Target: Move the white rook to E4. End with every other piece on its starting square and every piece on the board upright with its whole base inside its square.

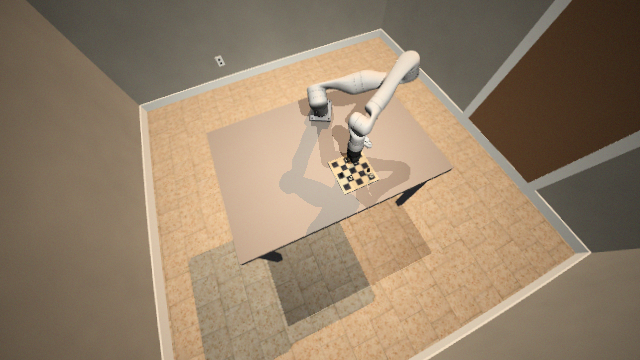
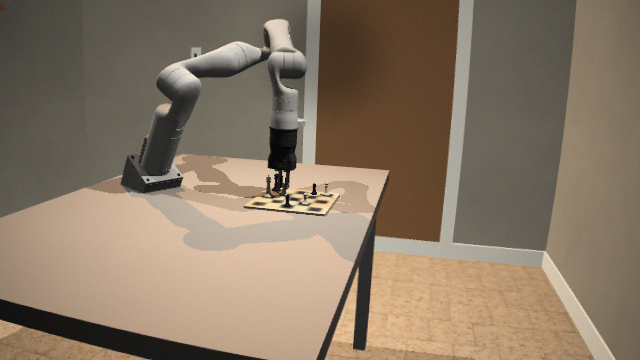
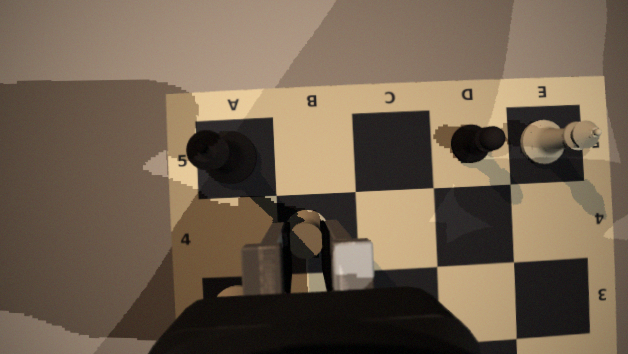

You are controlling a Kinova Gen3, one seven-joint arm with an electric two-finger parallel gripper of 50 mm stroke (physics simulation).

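Places are measured from the arm's base along level axes (x right, y back, z down), in metres.
Pixels of known places: gripper, between the fingertips: (image 1: 355, 160) (image 2: 283, 188) (image 3: 306, 246); arm's base, origin of its link: (image 2: 155, 166).
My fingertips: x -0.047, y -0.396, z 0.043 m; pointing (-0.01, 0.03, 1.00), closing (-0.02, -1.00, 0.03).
Observation:
Ahead of a thing's pixels: the offset from my fingertips to its middle. "spot": to the spot under its first point. Level surfaces: height alone.
The white rook @(dx -0.004, dy +0.000, dz +0.003 m) (image 3: 306, 241) stands over the dark square B4, between the fingers of my gripper (image 3: 306, 246) (image 2: 284, 181). My gripper is shut on the rook, low over the board. Whether the rook's base touches the board is hidden. The board @(dx +0.034, dy -0.044, dz +0.022 m) (image 3: 350, 100) (image 2: 300, 210) lies on the table. The light square E4 @(spot: dx -0.004, dy -0.120, dz +0.019 m) (image 3: 550, 222) has no piece on it. A tall black piece @(dx -0.041, dy +0.036, dz -0.007 m) (image 3: 220, 154) is upright on A5, a black pawn @(dx -0.044, dy -0.081, dz +0.003 m) (image 3: 472, 143) (image 2: 314, 189) on D5 and a tall white piece @(dx -0.044, dy -0.117, dz -0.003 m) (image 3: 545, 142) (image 2: 326, 188) on E5.
Part of a pale piece @(dx +0.034, dy +0.034, dz -0.012 m) (image 3: 231, 291) shows on A3, close to the left finger. A tall pale piece @(spot: dx +0.038, dy +0.032, dz -0.009 m) (image 2: 268, 187), a small black piece @(dx +0.108, dy -0.045, dz +0.003 m) (image 2: 287, 201) and a small white piece @(dx +0.070, dy -0.084, dz +0.003 m) (image 2: 305, 199) also stand on the board. The table @(dz +0.025 m) (image 1: 260, 175) extends around it.

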